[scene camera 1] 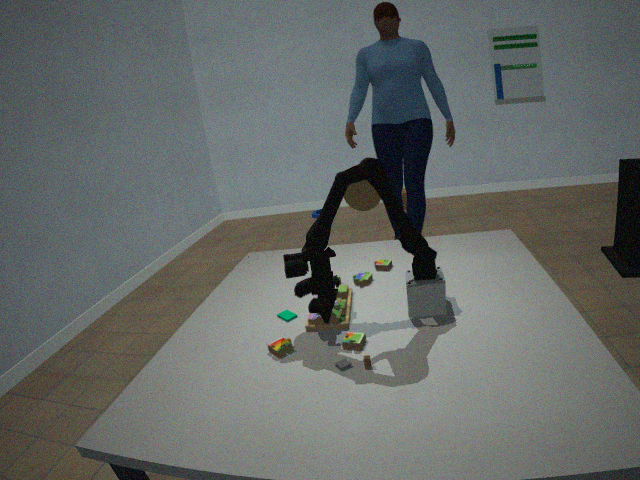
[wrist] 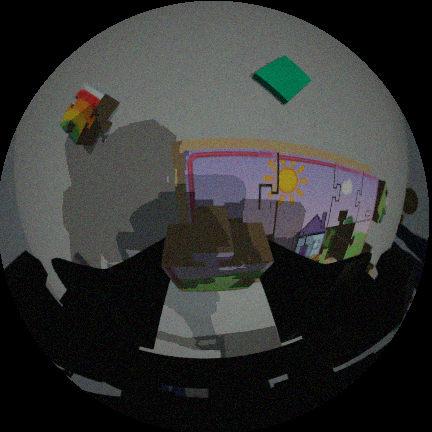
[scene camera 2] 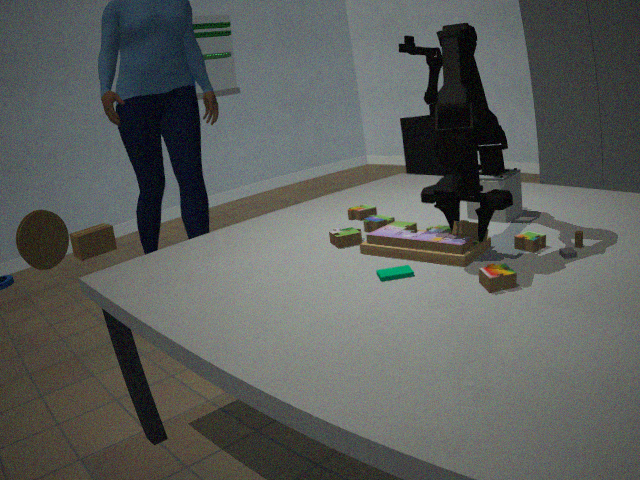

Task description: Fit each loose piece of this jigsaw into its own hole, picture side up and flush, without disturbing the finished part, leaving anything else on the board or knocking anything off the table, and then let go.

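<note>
The jigsaw board [scene camera 1: 328,327] [scene camera 2: 413,254] [wrist: 240,144] has a wooden rim and a picture of purple sky, sun and house. My gripper [scene camera 1: 325,316] [scene camera 2: 469,233] is shut on a purple-and-green jigsaw piece [scene camera 2: 465,227] [wrist: 217,270] with a pink border, at the board's end nearest scene camera 1. The piece looks tilted: in the wrist view its brown sides show large and its picture is foreshortened. Its underside and any contact with the board are hidden. A green-topped piece [scene camera 2: 345,236] [wrist: 382,200] lies off the board's far end.
Rainbow piece [scene camera 1: 280,346] [scene camera 2: 497,277] [wrist: 82,115], green-and-red piece [scene camera 1: 354,340] [scene camera 2: 529,241], and two more pieces [scene camera 1: 362,278] [scene camera 2: 378,222] surround the board. Nearby lie a green tile [scene camera 1: 286,315] [scene camera 2: 395,272] [wrist: 284,79], grey block [scene camera 1: 343,364] [scene camera 2: 568,252] and brown peg [scene camera 1: 367,362] [scene camera 2: 578,238].
</note>
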